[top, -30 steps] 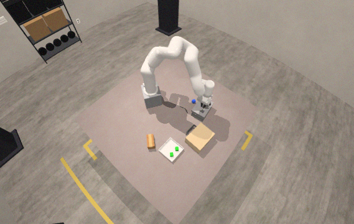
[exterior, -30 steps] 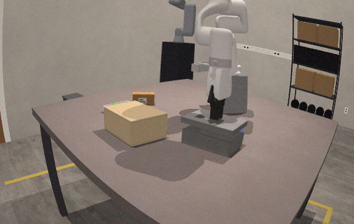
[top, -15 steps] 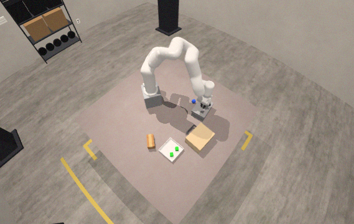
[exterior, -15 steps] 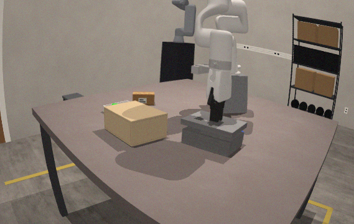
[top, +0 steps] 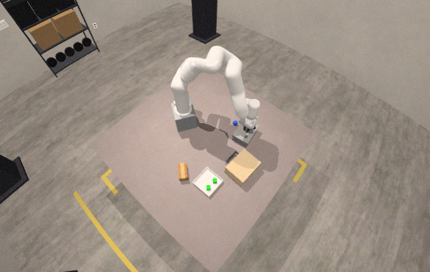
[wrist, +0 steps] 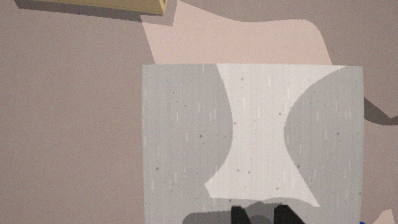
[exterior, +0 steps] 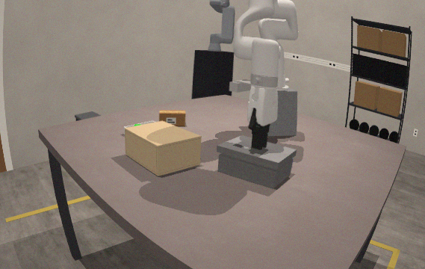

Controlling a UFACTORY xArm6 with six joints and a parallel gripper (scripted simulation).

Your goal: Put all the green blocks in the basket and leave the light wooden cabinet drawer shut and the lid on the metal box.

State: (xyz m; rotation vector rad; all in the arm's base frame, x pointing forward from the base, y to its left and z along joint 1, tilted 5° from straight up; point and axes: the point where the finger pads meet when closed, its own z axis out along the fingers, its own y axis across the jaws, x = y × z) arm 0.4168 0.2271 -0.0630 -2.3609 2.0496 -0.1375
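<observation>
My hand is 7 cm above the metal box. Also, from my hand: light wooden cabinet: 15 cm ahead, 24 cm to the right, 6 cm below; then blue block: 12 cm behind, 4 cm to the left, 8 cm below; then grey metal lid: 3 cm below.
</observation>
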